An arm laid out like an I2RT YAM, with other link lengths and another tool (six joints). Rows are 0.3 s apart.
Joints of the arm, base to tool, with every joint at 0 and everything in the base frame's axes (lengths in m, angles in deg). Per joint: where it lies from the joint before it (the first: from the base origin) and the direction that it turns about. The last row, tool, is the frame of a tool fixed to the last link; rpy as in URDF.
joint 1: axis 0 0 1 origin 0.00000 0.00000 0.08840
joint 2: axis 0 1 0 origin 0.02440 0.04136 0.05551
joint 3: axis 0 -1 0 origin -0.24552 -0.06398 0.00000
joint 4: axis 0 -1 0 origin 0.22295 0.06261 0.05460
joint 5: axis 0 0 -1 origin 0.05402 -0.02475 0.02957
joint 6: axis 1 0 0 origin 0.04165 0.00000 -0.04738
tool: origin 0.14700 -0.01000 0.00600 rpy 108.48 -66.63 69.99
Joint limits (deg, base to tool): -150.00..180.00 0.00..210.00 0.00..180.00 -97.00..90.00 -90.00..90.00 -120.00..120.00
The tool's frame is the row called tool.
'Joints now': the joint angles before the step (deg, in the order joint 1, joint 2, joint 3, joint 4, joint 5, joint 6). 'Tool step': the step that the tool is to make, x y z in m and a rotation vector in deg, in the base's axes. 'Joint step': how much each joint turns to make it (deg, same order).
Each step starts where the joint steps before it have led.
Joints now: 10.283, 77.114, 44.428, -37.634, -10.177, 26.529
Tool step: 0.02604, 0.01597, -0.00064, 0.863, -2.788, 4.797
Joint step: 1.184, 5.438, 3.201, 4.506, -1.585, -3.324
